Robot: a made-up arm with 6 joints. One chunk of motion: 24 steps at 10 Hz.
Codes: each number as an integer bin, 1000 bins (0 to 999) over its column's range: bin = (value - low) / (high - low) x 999, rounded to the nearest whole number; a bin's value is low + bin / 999 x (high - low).
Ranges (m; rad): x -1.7..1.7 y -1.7..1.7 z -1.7..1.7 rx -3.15..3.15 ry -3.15..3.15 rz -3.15..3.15
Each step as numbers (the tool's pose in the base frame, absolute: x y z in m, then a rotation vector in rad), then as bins.
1 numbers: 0.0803 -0.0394 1.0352 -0.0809 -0.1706 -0.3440
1 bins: 523 488 804 487 472 445
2 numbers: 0.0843 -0.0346 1.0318 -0.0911 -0.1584 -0.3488
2 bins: 524 489 803 485 474 444
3 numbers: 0.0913 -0.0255 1.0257 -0.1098 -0.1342 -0.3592
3 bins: 526 492 801 482 478 443
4 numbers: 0.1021 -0.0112 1.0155 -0.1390 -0.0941 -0.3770
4 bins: 529 496 798 477 485 440
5 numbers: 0.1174 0.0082 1.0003 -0.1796 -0.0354 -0.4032
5 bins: 534 502 793 471 494 436
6 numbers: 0.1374 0.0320 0.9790 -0.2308 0.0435 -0.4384
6 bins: 540 509 787 463 506 430
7 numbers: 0.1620 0.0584 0.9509 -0.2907 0.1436 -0.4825
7 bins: 547 517 779 453 522 423
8 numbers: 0.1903 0.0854 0.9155 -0.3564 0.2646 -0.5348
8 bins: 555 525 768 443 541 415
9 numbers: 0.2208 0.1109 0.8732 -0.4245 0.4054 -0.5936
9 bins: 564 532 756 432 564 405
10 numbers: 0.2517 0.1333 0.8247 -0.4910 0.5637 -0.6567
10 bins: 573 539 742 422 589 395
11 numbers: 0.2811 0.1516 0.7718 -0.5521 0.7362 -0.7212
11 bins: 582 544 726 412 616 385
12 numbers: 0.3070 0.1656 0.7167 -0.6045 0.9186 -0.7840
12 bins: 590 548 710 404 645 375
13 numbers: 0.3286 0.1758 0.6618 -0.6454 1.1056 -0.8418
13 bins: 596 551 694 397 675 366
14 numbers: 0.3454 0.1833 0.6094 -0.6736 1.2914 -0.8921
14 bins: 601 553 679 393 704 358
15 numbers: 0.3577 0.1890 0.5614 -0.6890 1.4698 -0.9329
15 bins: 605 555 664 390 733 352
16 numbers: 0.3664 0.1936 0.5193 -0.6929 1.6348 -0.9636
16 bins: 607 556 652 390 759 347
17 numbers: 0.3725 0.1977 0.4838 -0.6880 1.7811 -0.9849
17 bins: 609 558 642 390 782 343
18 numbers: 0.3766 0.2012 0.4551 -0.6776 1.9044 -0.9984
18 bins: 610 559 633 392 801 341
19 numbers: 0.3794 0.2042 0.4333 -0.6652 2.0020 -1.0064
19 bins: 611 559 627 394 817 340
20 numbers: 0.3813 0.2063 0.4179 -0.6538 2.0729 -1.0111
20 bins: 612 560 622 396 828 339
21 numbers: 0.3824 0.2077 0.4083 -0.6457 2.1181 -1.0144
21 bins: 612 561 619 397 835 339
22 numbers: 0.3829 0.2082 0.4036 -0.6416 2.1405 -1.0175
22 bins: 612 561 618 398 839 338
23 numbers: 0.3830 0.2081 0.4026 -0.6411 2.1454 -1.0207
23 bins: 612 561 618 398 840 338
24 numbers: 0.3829 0.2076 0.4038 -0.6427 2.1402 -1.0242
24 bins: 612 560 618 398 839 337
